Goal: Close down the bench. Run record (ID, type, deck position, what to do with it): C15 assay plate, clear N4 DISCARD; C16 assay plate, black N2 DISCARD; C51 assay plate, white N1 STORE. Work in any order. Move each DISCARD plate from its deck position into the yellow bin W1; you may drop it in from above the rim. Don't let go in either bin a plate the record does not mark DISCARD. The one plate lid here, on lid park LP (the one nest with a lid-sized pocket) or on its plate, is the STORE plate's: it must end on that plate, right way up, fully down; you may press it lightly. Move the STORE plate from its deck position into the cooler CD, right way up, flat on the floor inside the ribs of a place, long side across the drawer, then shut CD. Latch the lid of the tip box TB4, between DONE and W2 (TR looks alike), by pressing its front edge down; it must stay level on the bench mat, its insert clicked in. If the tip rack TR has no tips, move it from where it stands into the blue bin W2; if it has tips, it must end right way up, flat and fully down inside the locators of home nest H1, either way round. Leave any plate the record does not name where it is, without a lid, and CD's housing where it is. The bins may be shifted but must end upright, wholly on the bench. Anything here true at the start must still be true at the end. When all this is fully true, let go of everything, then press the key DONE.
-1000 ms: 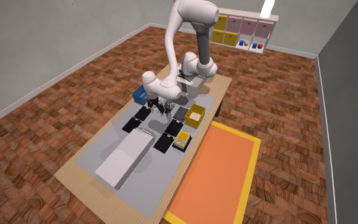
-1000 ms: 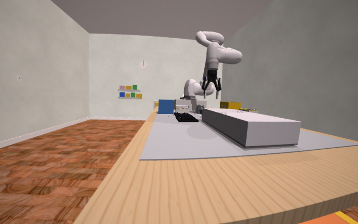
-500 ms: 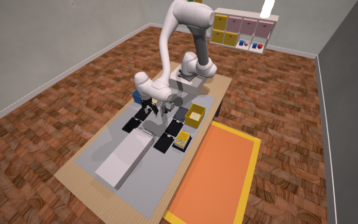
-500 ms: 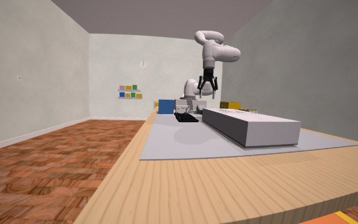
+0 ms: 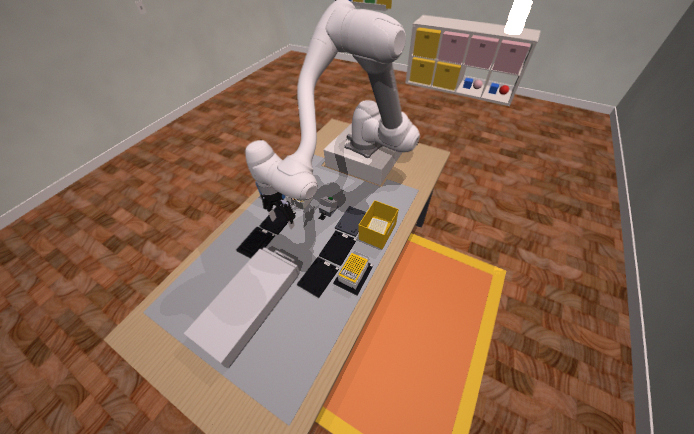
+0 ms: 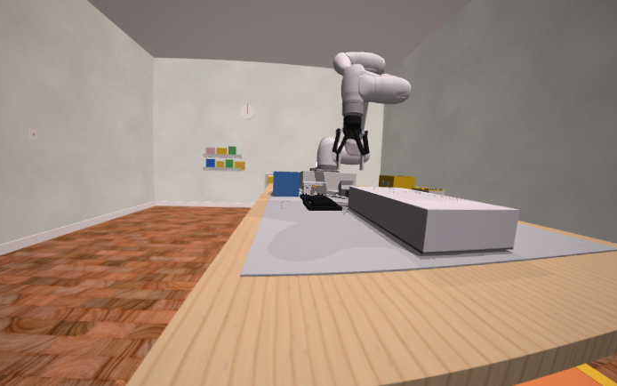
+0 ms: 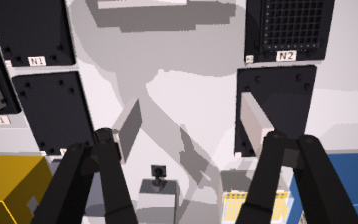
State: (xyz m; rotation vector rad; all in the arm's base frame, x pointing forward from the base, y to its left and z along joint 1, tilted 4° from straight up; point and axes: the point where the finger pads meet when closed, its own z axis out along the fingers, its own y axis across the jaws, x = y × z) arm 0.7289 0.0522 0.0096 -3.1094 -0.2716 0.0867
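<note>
Right now my hand is 15 cm above the black assay plate, 12 cm to the left of it and 11 cm short of it. Also, from my hand: plate lid (20 cm ahead, 14 cm below, 9 cm to the left); then black nest N4 (16 cm below, 15 cm to the right, 6 cm behind); then white plate (20 cm ahead, 14 cm below, 9 cm to the left).
</note>
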